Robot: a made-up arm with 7 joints. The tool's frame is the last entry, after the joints.
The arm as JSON. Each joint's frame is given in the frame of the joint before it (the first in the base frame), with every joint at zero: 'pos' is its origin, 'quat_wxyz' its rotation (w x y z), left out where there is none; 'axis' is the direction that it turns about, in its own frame. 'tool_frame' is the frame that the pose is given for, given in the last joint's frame.
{
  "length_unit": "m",
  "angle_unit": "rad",
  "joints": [
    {
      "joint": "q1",
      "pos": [
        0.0,
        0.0,
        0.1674
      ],
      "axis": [
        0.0,
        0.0,
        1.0
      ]
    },
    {
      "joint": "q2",
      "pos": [
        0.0,
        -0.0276,
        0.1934
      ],
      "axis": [
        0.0,
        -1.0,
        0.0
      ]
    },
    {
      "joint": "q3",
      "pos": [
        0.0,
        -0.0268,
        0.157
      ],
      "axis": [
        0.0,
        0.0,
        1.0
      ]
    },
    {
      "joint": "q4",
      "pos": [
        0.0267,
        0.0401,
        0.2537
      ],
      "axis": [
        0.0,
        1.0,
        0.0
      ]
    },
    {
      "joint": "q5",
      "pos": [
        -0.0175,
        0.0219,
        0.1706
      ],
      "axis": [
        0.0,
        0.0,
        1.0
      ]
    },
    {
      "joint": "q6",
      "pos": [
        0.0,
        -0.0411,
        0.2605
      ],
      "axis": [
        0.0,
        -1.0,
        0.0
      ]
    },
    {
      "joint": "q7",
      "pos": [
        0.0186,
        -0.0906,
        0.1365
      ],
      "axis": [
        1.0,
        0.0,
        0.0
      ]
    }
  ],
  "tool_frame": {
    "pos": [
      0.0,
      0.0,
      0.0
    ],
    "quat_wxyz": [
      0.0,
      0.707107,
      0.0,
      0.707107
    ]
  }
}
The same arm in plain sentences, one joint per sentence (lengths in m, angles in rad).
The arm has seven revolute joints in a row. What follows holds with every joint at zero, and every direction is one of the base frame's. The first joint is mounted 0.1674 m along +z from the base frame's origin and turns about +z. The second joint is mounted 0.0276 m along -y and 0.1934 m along +z from the first joint and turns about -y. The third joint is mounted 0.0268 m along -y and 0.157 m along +z from the second joint and turns about +z. The fourth joint is mounted 0.0267 m along +x and 0.0401 m along +y and 0.2537 m along +z from the third joint and turns about +y. The fifth joint is mounted 0.0175 m along -x and 0.0219 m along +y and 0.1706 m along +z from the fourth joint and turns about +z. The sixth joint is mounted 0.0411 m along -y and 0.2605 m along +z from the fifth joint and turns about -y. The seventh joint is mounted 0.0186 m along +x and 0.0906 m along -y and 0.1365 m along +z from the sixth joint and turns about +x. The tool frame, which is the frame that the pose is given for, is mounted at the same point as the seventh joint; its axes are the base frame's turned by roll 3.1416, pitch -1.5708 and yaw 0 rad (as in URDF: about the fixed x, then y, then z).
